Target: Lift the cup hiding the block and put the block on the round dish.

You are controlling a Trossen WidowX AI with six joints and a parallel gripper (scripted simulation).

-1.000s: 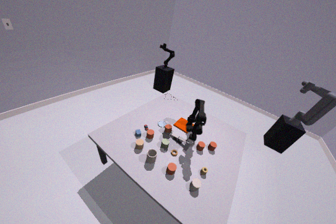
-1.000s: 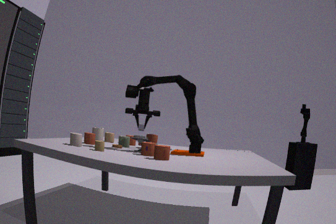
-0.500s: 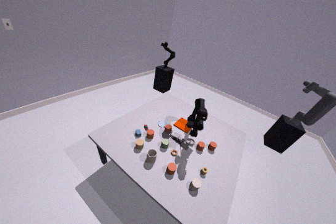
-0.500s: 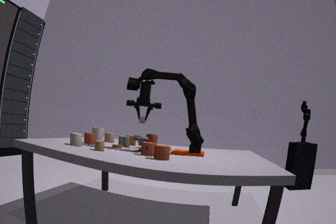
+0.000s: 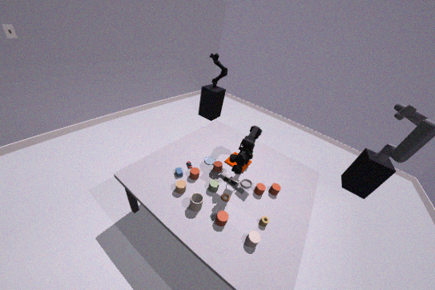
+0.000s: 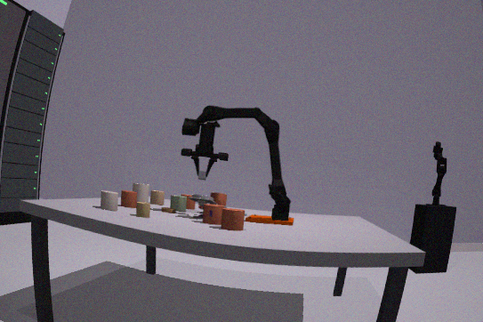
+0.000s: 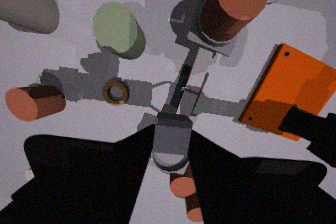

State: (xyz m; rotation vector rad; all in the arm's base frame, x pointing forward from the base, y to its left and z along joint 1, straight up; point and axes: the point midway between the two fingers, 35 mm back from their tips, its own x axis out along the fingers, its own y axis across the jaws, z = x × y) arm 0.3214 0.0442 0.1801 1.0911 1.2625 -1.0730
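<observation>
My gripper tip is now 110 mm past the pale round dish, 290 mm to the left of it and 160 mm above it. From my gripper tip the other things lie so: grey block right at my gripper tip; then balance 30 mm behind, 40 mm to the right, 140 mm below; then balance beam 30 mm behind, 40 mm to the right, 120 mm below.
</observation>
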